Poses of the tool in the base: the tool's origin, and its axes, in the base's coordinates. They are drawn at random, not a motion.
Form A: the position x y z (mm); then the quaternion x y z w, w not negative.
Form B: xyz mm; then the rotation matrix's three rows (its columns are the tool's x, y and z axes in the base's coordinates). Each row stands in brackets. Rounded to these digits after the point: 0 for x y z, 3 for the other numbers.
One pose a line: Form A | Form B
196, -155, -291, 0.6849, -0.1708, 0.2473, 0.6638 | [196, -155, -291], [[0.819, -0.562, 0.112], [0.094, -0.060, -0.994], [0.565, 0.825, 0.004]]
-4, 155, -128, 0.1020, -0.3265, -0.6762, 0.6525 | [-4, 155, -128], [[-0.128, 0.816, -0.564], [-0.949, 0.065, 0.308], [0.288, 0.575, 0.766]]
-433, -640, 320, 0.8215, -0.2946, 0.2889, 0.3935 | [-433, -640, 320], [[0.659, -0.711, 0.243], [-0.257, -0.517, -0.817], [0.707, 0.476, -0.523]]
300, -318, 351, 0.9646, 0.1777, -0.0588, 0.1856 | [300, -318, 351], [[0.930, 0.365, -0.047], [0.321, -0.868, -0.379], [-0.179, 0.337, -0.924]]
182, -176, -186, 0.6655, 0.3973, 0.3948, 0.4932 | [182, -176, -186], [[0.372, 0.139, 0.918], [0.918, -0.198, -0.343], [0.134, 0.970, -0.202]]
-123, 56, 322, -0.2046, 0.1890, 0.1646, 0.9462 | [-123, 56, 322], [[0.874, -0.389, 0.290], [0.234, 0.862, 0.449], [-0.425, -0.325, 0.845]]
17, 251, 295, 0.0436, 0.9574, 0.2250, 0.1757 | [17, 251, 295], [[-0.934, 0.004, 0.356], [0.163, 0.895, 0.416], [-0.317, 0.446, -0.837]]
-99, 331, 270, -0.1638, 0.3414, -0.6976, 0.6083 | [-99, 331, 270], [[-0.206, 0.737, 0.644], [-0.960, -0.027, -0.277], [-0.187, -0.676, 0.713]]
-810, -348, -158, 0.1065, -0.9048, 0.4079, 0.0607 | [-810, -348, -158], [[-0.970, -0.242, -0.023], [-0.143, 0.645, -0.751], [0.197, -0.725, -0.660]]
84, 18, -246, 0.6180, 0.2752, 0.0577, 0.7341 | [84, 18, -246], [[0.842, 0.255, 0.475], [0.425, 0.229, -0.876], [-0.333, 0.939, 0.085]]
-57, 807, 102, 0.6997, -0.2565, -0.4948, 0.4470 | [-57, 807, 102], [[0.379, 0.083, -0.922], [-0.801, -0.469, -0.372], [-0.463, 0.879, -0.111]]
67, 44, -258, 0.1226, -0.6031, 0.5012, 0.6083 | [67, 44, -258], [[-0.230, -0.758, -0.611], [0.462, 0.468, -0.754], [0.857, -0.455, 0.242]]
